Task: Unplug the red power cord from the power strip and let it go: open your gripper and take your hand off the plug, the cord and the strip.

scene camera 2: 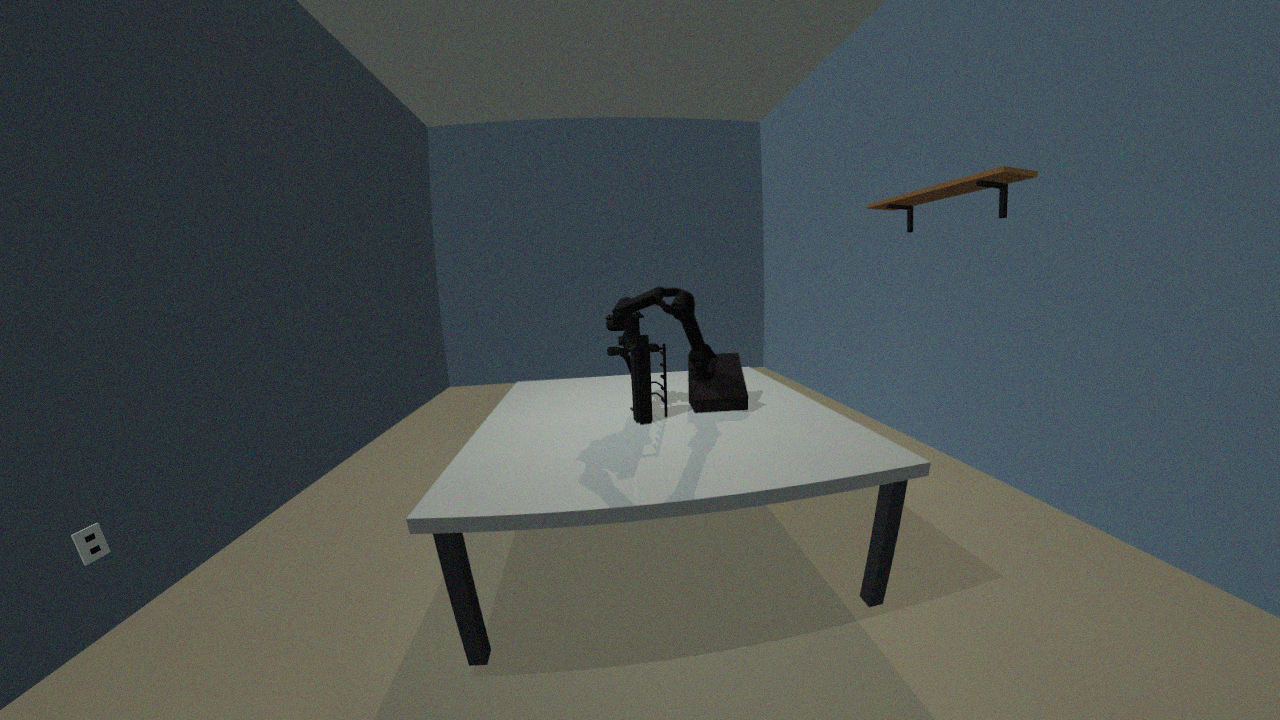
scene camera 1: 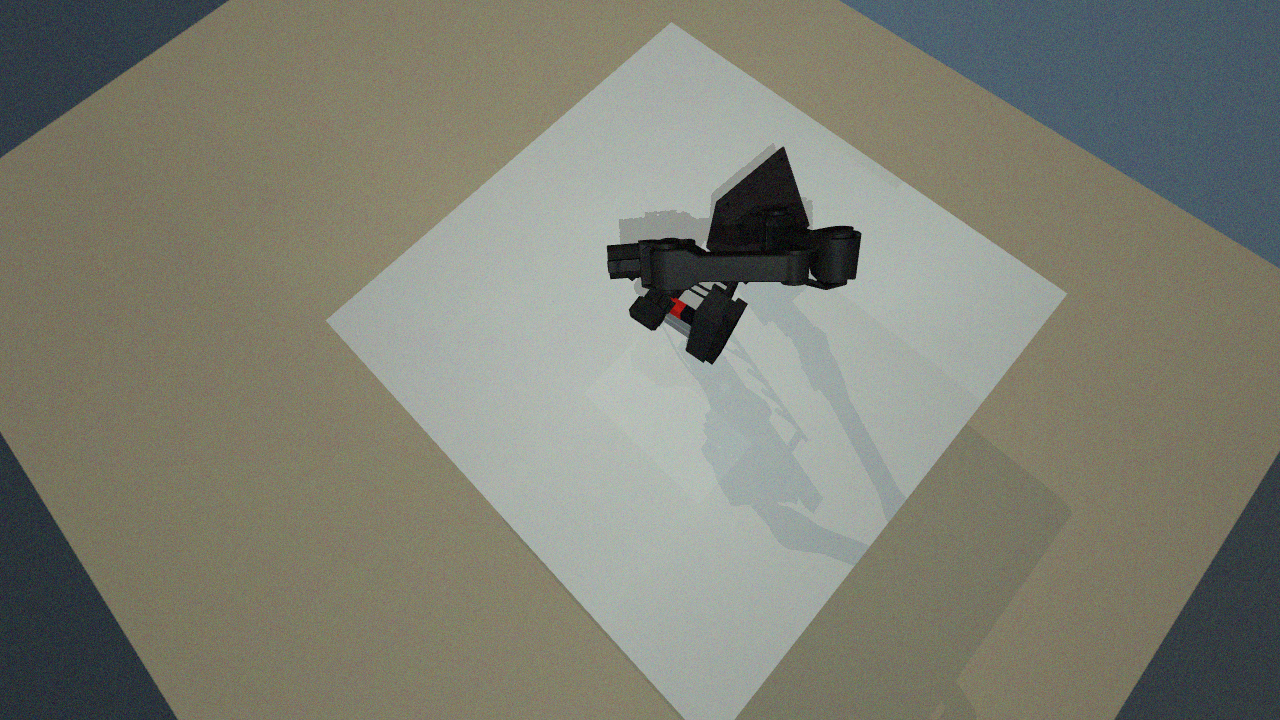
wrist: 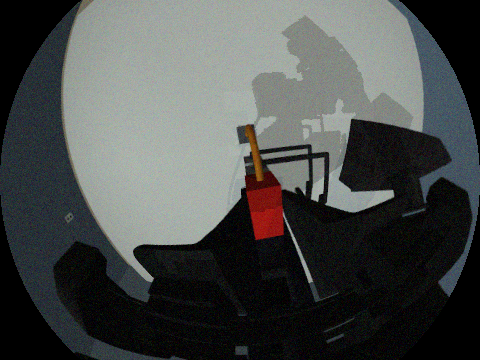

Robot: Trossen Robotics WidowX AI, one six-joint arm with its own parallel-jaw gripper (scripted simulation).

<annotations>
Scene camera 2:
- dark upright column: 642,341
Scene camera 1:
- gripper: 669,302
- dark upright column: 732,317
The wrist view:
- gripper: 264,198
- red plug: 265,202
</annotations>
